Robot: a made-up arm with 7 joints.
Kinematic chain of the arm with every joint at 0, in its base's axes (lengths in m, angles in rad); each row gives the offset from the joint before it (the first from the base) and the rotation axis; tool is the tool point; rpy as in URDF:
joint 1: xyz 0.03 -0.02 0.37 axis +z
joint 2: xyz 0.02 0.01 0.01 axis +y
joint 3: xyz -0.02 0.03 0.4 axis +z
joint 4: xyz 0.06 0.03 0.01 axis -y
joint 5: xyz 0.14 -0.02 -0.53 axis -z
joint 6: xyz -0.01 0 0.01 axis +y
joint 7: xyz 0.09 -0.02 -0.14 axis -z
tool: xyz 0.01 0.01 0.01 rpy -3.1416 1.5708 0
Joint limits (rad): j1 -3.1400..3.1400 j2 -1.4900..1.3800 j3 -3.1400..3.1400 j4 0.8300..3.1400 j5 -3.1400..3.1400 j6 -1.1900..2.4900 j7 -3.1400..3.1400
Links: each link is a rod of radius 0.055 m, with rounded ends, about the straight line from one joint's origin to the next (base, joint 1, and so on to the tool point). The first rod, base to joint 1, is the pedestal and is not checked.
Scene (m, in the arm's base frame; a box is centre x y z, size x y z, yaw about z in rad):
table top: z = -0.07
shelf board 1: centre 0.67 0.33 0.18 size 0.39 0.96 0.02 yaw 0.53
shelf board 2: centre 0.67 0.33 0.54 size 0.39 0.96 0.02 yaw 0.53
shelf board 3: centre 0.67 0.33 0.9 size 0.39 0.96 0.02 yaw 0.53
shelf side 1: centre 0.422 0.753 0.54 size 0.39 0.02 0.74 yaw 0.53
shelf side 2: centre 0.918 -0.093 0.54 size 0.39 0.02 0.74 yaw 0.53
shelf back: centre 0.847 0.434 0.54 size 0.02 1 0.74 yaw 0.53
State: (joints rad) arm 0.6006 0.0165 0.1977 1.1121 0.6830 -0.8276 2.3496
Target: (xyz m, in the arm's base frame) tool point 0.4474 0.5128 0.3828
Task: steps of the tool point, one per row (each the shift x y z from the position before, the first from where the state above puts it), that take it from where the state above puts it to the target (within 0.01 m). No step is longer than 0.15 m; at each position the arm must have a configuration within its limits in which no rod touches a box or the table.
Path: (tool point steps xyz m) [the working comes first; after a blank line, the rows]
Joints at the target: 0.7279 0.3331 0.3006 0.8464 0.7077 -0.7540 2.3570
Straight joint move there: touches shelf board 2.

1: -0.0688 -0.0397 0.0201
2: -0.0699 -0.0420 0.0051
3: -0.0700 -0.0418 -0.0076
4: -0.0695 -0.0395 -0.0175
5: 0.0173 0.0648 -0.1236
6: -0.0244 0.0459 -0.1251
7: -0.0508 0.0195 -0.1164
8: 0.0557 0.0085 -0.0042
9: 0.0521 0.0165 -0.0007
10: 0.0460 0.0235 0.0014
11: 0.0381 0.0286 0.0019
12: 0.0289 0.0317 0.0014
13: 0.0195 0.0320 0.0002

